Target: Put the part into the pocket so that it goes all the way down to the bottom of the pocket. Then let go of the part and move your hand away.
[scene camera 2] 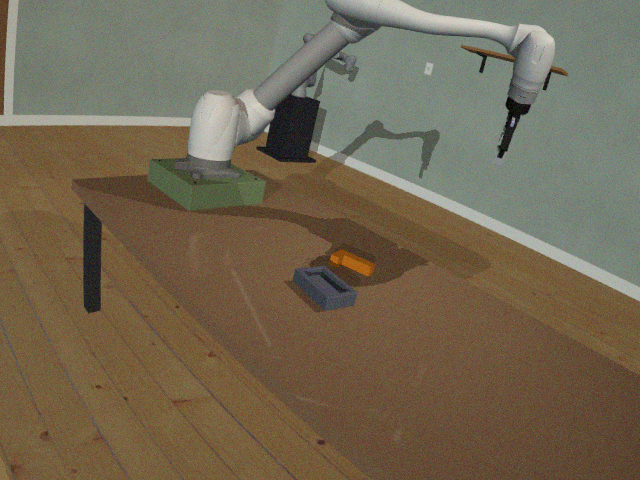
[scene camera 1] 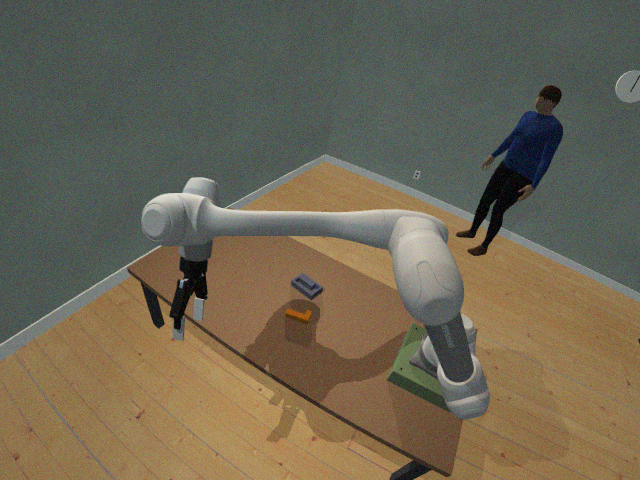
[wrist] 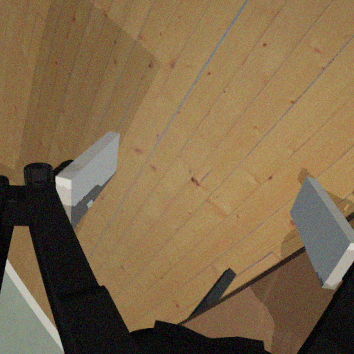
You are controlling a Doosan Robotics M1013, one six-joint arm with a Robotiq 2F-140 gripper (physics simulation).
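Seen in the pictures: gripper, between the fingertips: (scene camera 2: 500,152) (scene camera 1: 188,328) (wrist: 208,173); arm's base, origin of its link: (scene camera 2: 207,170) (scene camera 1: 433,359).
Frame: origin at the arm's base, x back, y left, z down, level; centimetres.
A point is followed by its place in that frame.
The orange L-shaped part (scene camera 1: 298,315) @(x -61.1, y 16.6, z 5.2 cm) (scene camera 2: 355,263) @(x -63.0, y 15.2, z 6.1 cm) lies flat on the brown table, in the arm's shadow. The blue-grey block with the pocket (scene camera 1: 314,293) @(x -63.8, y 0.3, z 4.9 cm) (scene camera 2: 339,300) @(x -77.3, y -3.6, z 5.8 cm) stands beside it, a short distance apart. Its recess faces up, and the part is outside it. My gripper (scene camera 1: 189,321) @(x -66.8, y 68.3, z -30.2 cm) (scene camera 2: 499,155) @(x -66.8, y 68.3, z -30.2 cm) (wrist: 208,173) @(x -66.8, y 68.3, z -30.2 cm) is open and empty, its grey fingertip pads wide apart. It hangs high near the table's far-left edge in the first scene view, well away from both part and block. Neither of them shows in the wrist view.
The arm stands on a green base (scene camera 1: 418,379) @(x -2.0, y 13.7, z 0.0 cm) (scene camera 2: 224,195) @(x -14.6, y -0.1, z 3.9 cm) at one end of the table (scene camera 1: 232,268) @(x -107.1, y 15.1, z 8.1 cm) (scene camera 2: 439,361) @(x -102.4, y 4.3, z 8.1 cm) (wrist: 225,320) @(x -13.4, y 36.0, z 8.1 cm). A person in blue (scene camera 1: 532,144) stands beyond the table. A black pedestal (scene camera 2: 292,129) and a wall shelf (scene camera 2: 488,53) are in the background.
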